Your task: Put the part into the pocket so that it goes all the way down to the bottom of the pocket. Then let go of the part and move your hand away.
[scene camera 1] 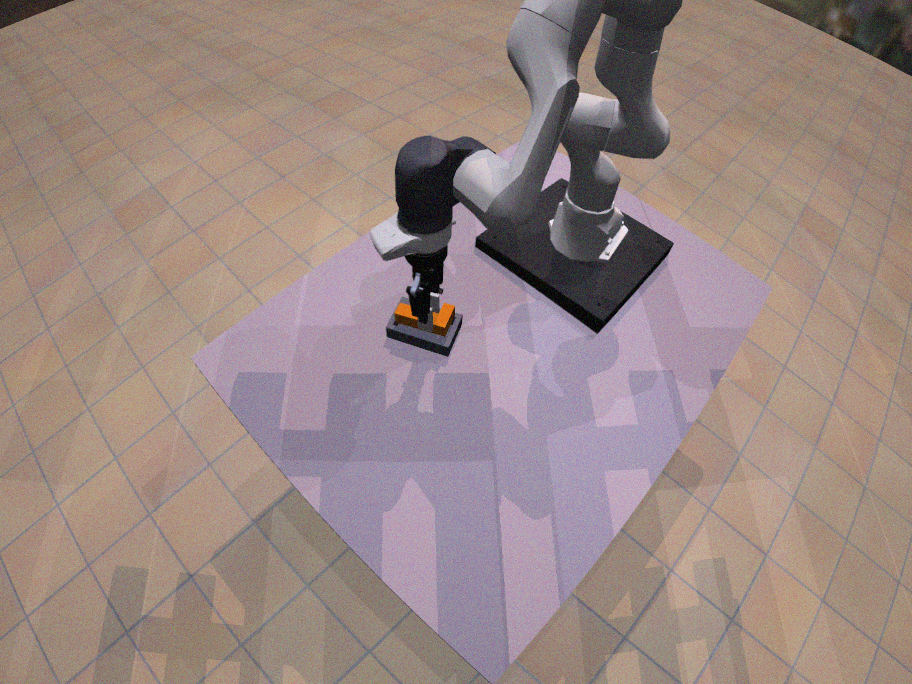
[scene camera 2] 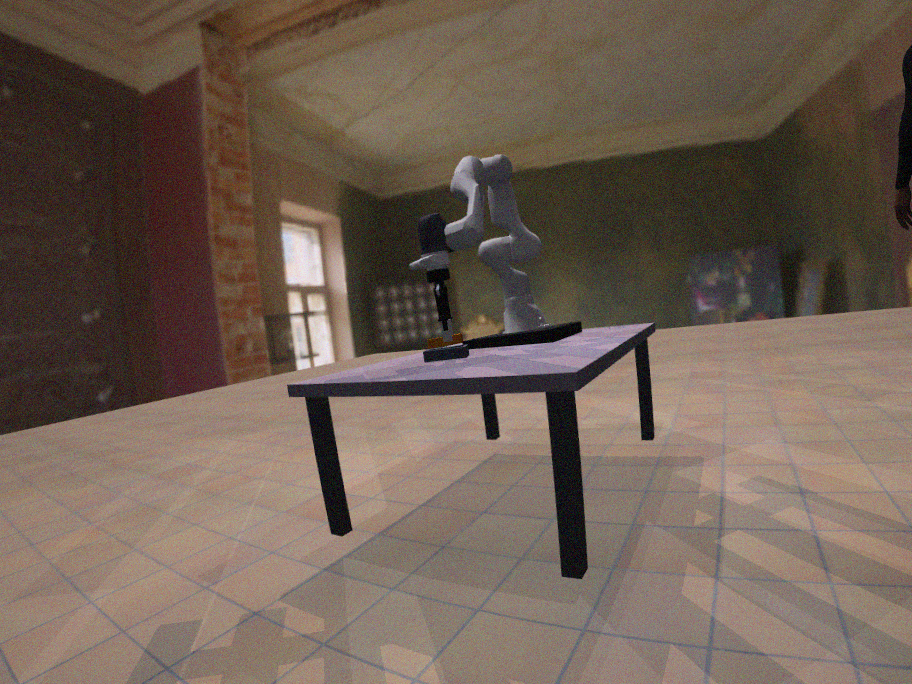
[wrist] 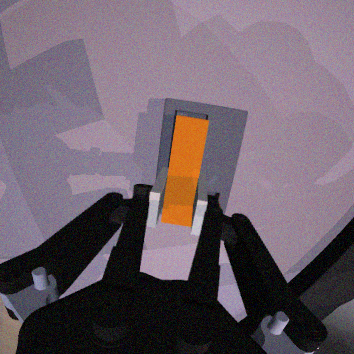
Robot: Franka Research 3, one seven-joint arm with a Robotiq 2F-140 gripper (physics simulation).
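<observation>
The orange part (scene camera 1: 443, 318) (scene camera 2: 436, 342) (wrist: 188, 150) is a long bar. My gripper (scene camera 1: 425, 312) (scene camera 2: 447, 335) (wrist: 181, 183) is shut on it near its middle in scene camera 1 and points down. The dark grey block (scene camera 1: 418, 340) (scene camera 2: 446, 354) (wrist: 223, 142) with the pocket lies flat on the table under the part. The part is roughly lined up with the block and stands out above its rim. In the wrist view, a strip of the pocket (wrist: 192, 114) shows beyond the part's far end, with a thin dark gap along its left side. The part's underside and the pocket floor are hidden.
The pale purple table (scene camera 1: 471, 544) (scene camera 2: 442, 384) bears the block. The arm's black base plate (scene camera 1: 537, 283) (scene camera 2: 515, 337) lies behind and to the right of the block in scene camera 1. Shadows of the arm fall across the table.
</observation>
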